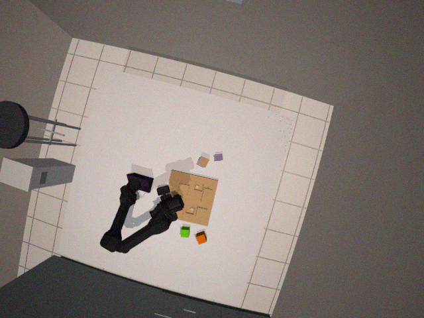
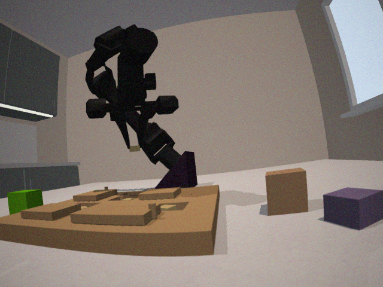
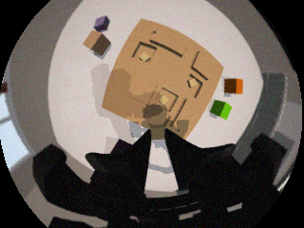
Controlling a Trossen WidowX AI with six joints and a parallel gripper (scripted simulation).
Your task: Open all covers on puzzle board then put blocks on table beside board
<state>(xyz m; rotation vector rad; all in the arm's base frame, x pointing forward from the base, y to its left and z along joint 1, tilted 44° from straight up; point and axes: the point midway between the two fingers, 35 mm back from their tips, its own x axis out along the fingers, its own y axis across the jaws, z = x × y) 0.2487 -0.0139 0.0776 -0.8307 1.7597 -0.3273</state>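
Right now my gripper tip is 100 mm short of the tan puzzle board, 20 mm to the left of it and 90 mm above it. The rest, counted from my gripper tip: orange block: 200 mm ahead, 240 mm to the right, 90 mm below; then brown block: 150 mm ahead, 230 mm to the left, 90 mm below; then green block: 90 mm ahead, 220 mm to the right, 90 mm below.
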